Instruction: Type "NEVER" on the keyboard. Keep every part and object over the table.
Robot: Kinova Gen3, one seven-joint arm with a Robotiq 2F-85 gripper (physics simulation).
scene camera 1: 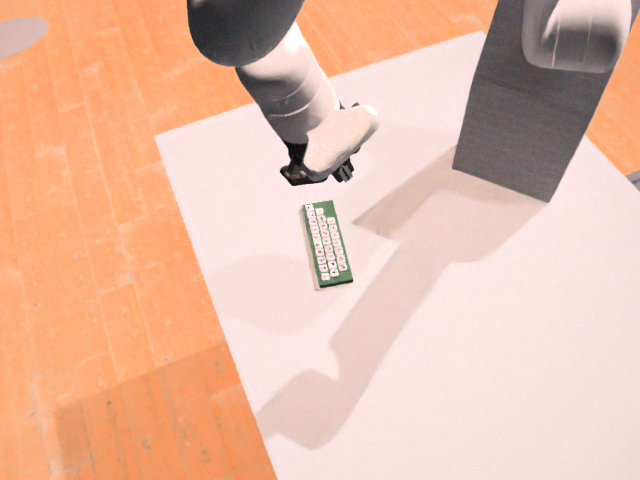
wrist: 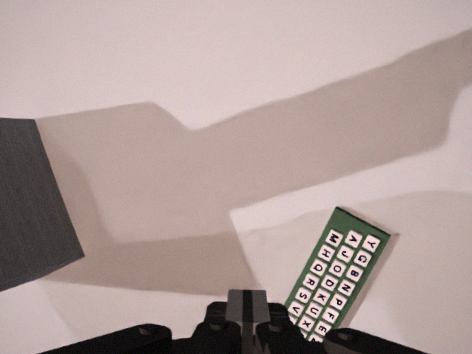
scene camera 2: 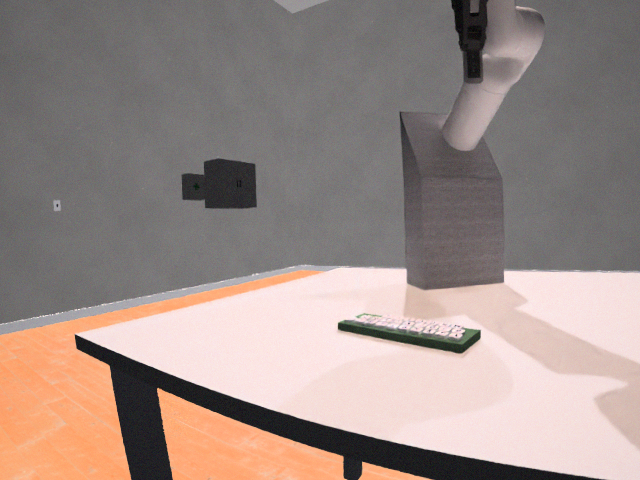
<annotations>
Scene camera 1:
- my gripper: 345, 175
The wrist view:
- my gripper: 246, 314
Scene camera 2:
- my gripper: 473, 83
</annotations>
